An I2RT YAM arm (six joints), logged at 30 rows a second.
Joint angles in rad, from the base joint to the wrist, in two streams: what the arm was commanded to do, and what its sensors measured. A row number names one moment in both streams.
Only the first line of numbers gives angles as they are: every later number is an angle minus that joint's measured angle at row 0.
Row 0, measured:
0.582, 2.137, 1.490, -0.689, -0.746, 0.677
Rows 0 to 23, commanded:
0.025, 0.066, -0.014, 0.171, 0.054, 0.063
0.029, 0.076, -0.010, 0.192, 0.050, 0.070
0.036, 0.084, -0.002, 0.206, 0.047, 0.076
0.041, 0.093, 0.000, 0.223, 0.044, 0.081
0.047, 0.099, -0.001, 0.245, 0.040, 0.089
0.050, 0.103, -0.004, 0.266, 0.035, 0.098
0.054, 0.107, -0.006, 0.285, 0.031, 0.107
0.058, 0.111, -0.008, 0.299, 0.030, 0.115
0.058, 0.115, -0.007, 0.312, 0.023, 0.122
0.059, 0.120, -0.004, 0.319, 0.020, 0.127
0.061, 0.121, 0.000, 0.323, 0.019, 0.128
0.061, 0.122, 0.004, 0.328, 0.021, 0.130
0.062, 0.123, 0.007, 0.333, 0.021, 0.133
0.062, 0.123, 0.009, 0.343, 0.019, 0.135
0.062, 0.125, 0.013, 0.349, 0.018, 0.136
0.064, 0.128, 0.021, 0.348, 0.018, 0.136
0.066, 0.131, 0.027, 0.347, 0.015, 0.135
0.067, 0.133, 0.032, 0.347, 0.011, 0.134
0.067, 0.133, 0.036, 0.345, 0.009, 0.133
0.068, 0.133, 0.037, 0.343, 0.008, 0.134
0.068, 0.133, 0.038, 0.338, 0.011, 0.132
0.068, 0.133, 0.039, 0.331, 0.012, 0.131
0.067, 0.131, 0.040, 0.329, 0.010, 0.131
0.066, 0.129, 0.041, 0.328, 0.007, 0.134
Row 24, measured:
0.057, 0.074, 0.037, 0.299, -0.080, 0.151
